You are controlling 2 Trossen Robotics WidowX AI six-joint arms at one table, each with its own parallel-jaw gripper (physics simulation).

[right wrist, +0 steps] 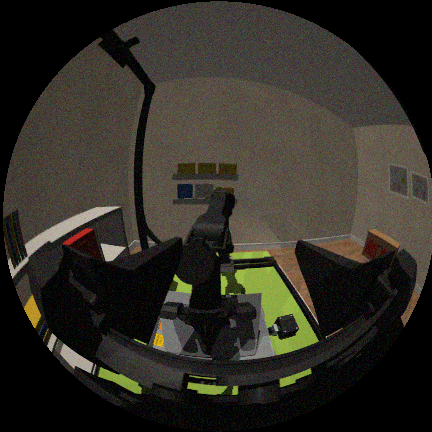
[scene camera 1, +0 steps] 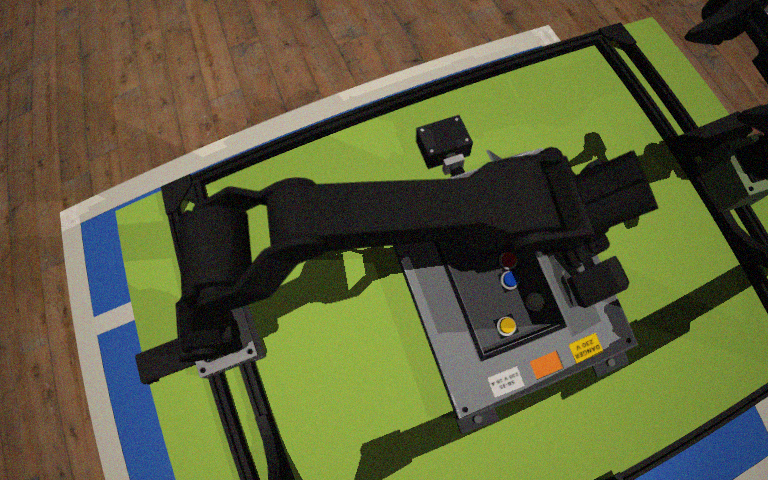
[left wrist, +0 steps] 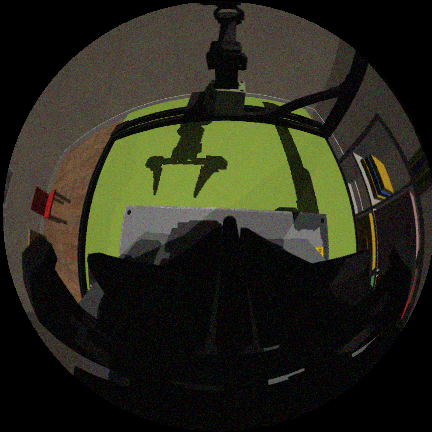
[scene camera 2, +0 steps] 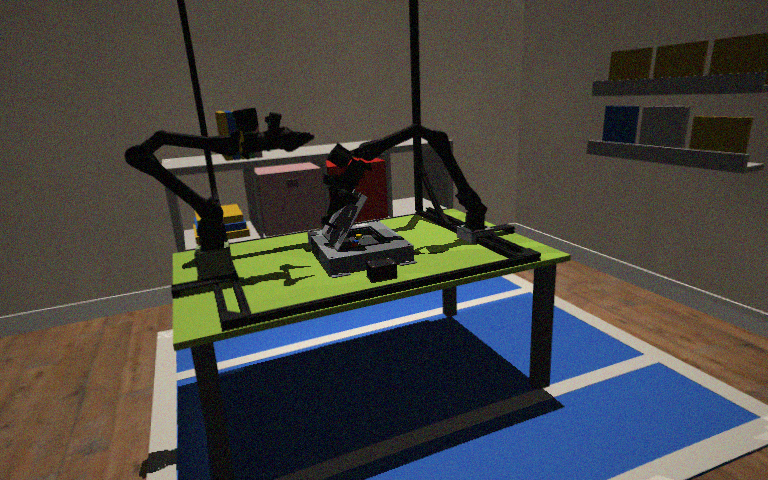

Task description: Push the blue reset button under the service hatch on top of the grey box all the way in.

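The grey box (scene camera 1: pixel 438 333) (scene camera 2: pixel 390 257) (left wrist: pixel 170 216) stands on the green table top. Its service hatch (scene camera 2: pixel 346 221) is raised and tilted. In the opening, the blue button (scene camera 1: pixel 509 279) shows in its pale ring beside the dark red button (scene camera 1: pixel 508 260); how deep it sits cannot be told. A yellow button (scene camera 1: pixel 506 325) lies nearer the labels. My left gripper (left wrist: pixel 230 233) (scene camera 2: pixel 326 219) is shut on a black rod (left wrist: pixel 230 223) and points down behind the hatch in scene camera 2; its fingertips are hidden in scene camera 1. My right gripper (right wrist: pixel 241 245) (scene camera 2: pixel 311 136) is open and empty, high above the table.
My left arm (scene camera 1: pixel 396 209) spans over the box and covers part of the opening. A small black box (scene camera 1: pixel 444 138) (scene camera 2: pixel 381 270) (right wrist: pixel 288 325) lies beside the grey box. Black rails (scene camera 1: pixel 396 113) edge the table. Shelves with boxes stand behind.
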